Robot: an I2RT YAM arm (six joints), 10 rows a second.
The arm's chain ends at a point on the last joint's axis. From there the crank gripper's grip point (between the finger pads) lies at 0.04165 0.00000 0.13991 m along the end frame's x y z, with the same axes.
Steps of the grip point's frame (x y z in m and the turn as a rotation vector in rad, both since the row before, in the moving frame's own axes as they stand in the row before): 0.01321, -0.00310, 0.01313, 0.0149, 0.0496, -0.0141; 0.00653, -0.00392, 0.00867, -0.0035, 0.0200, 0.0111; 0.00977, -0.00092, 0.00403, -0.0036, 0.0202, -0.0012; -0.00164, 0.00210, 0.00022, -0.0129, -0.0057, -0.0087; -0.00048, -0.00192, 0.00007, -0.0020, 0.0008, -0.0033; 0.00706, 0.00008, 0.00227, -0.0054, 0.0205, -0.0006; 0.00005, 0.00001, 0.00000, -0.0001, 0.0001, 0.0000; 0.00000, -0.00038, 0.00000, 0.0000, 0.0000, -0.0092; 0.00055, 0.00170, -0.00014, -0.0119, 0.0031, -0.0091
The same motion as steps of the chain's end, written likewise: 0.00634, -0.00040, 0.01539, 0.0149, 0.0496, -0.0141; 0.00375, -0.00489, 0.00953, -0.0035, 0.0200, 0.0111; 0.00695, -0.00137, 0.00490, -0.0036, 0.0202, -0.0012; -0.00085, 0.00065, -0.00001, -0.0129, -0.0057, -0.0087; -0.00059, -0.00206, 0.00010, -0.0020, 0.0008, -0.0033; 0.00420, -0.00065, 0.00316, -0.0054, 0.0205, -0.0006; 0.00004, 0.00000, 0.00000, -0.0001, 0.0001, 0.0000; 0.00000, 0.00000, 0.00000, 0.0000, 0.0000, -0.0092; 0.00011, 0.00042, 0.00000, -0.0119, 0.0031, -0.0091
